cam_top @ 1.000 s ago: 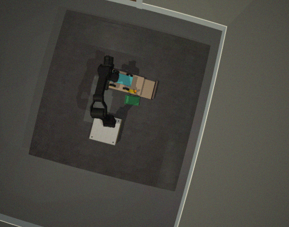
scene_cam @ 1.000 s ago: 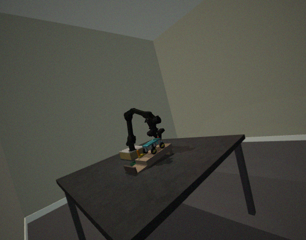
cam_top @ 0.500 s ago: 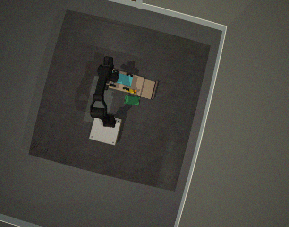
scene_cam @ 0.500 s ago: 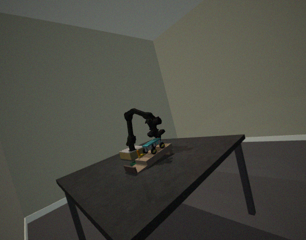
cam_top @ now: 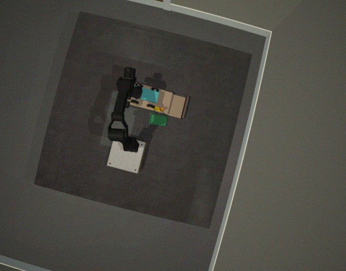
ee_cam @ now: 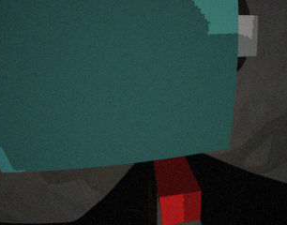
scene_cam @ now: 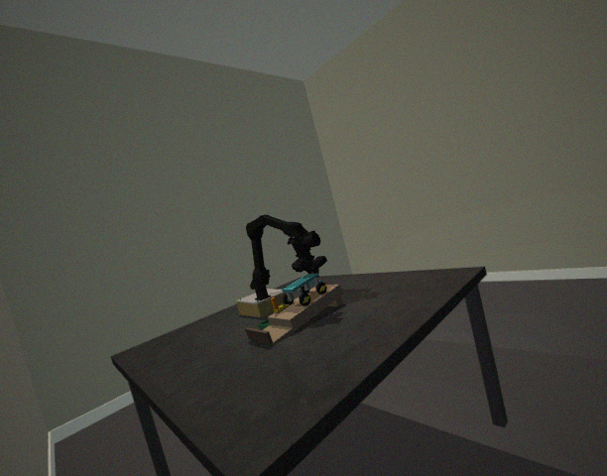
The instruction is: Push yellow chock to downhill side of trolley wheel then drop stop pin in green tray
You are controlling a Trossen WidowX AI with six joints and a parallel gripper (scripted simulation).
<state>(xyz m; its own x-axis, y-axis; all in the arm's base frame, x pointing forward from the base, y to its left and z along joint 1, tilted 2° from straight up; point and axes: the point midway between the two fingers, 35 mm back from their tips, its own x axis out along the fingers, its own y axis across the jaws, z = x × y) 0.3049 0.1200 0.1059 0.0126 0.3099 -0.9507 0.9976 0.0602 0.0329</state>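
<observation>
The yellow chock lies 210 mm to the right of my gripper tip, 50 mm below it and 20 mm behind it. From my gripper tip the other things lie so: red-headed stop pin (right at my gripper tip); teal trolley (110 mm to the right, 30 mm ahead, 20 mm below); raised end wall (380 mm to the right, 100 mm below, 40 mm ahead).
</observation>
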